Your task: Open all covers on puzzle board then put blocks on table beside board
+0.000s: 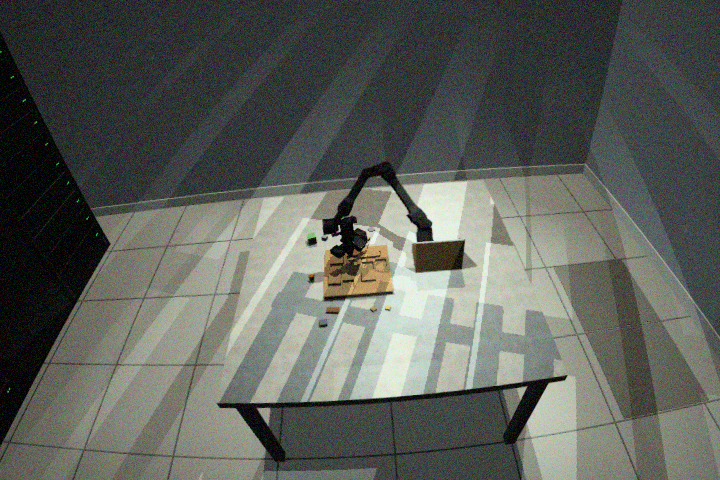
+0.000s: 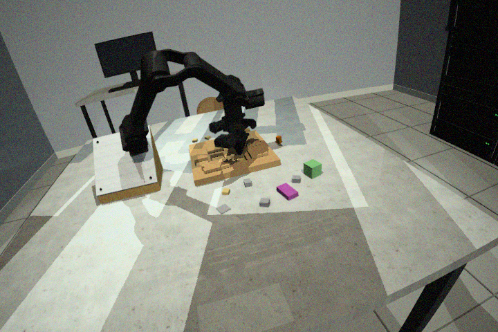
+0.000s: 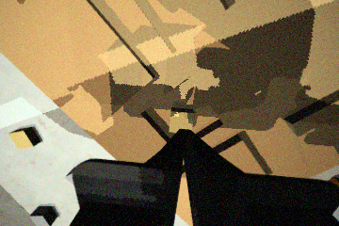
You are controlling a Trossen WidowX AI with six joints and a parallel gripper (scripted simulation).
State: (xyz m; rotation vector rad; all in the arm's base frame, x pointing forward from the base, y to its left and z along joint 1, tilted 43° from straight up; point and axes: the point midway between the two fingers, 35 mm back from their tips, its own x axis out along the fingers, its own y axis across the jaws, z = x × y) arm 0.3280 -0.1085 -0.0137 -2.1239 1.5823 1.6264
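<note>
My gripper tip is now 60 mm to the right of the tan puzzle board, 20 mm past it and 20 mm above it. From my gripper tip the other things lie so: magenta block 230 mm to the right, 70 mm ahead, 30 mm below; then green cube 180 mm to the right, 180 mm ahead, 20 mm below; then orange cylinder 190 mm ahead, 80 mm to the left, 20 mm below.
</note>
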